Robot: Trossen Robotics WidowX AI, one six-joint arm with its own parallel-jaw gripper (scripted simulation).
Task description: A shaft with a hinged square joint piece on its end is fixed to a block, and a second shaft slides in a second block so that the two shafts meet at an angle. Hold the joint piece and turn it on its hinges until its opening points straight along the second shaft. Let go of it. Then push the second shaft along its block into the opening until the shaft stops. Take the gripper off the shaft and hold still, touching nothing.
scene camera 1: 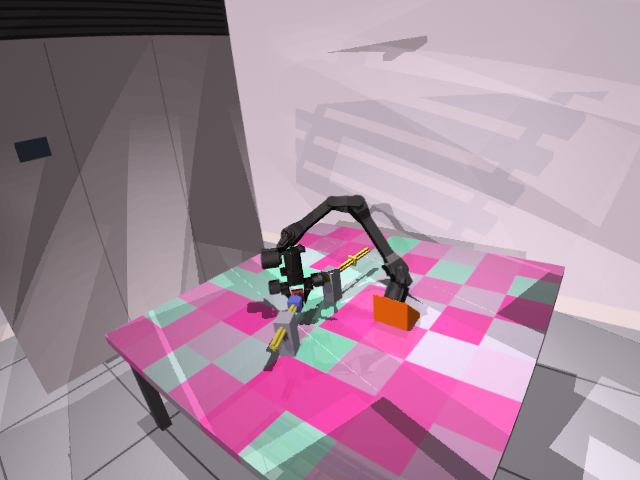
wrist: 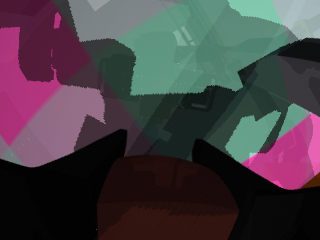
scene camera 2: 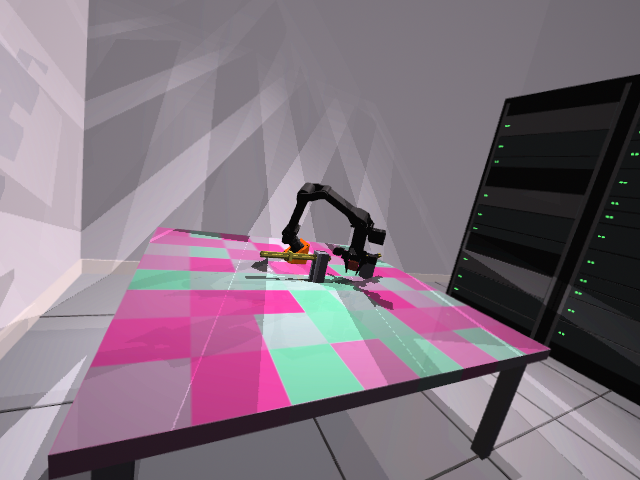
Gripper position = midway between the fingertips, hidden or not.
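Note:
My gripper [scene camera 1: 299, 304], [wrist: 160, 141] is visible, as is a joint piece [wrist: 144, 189].

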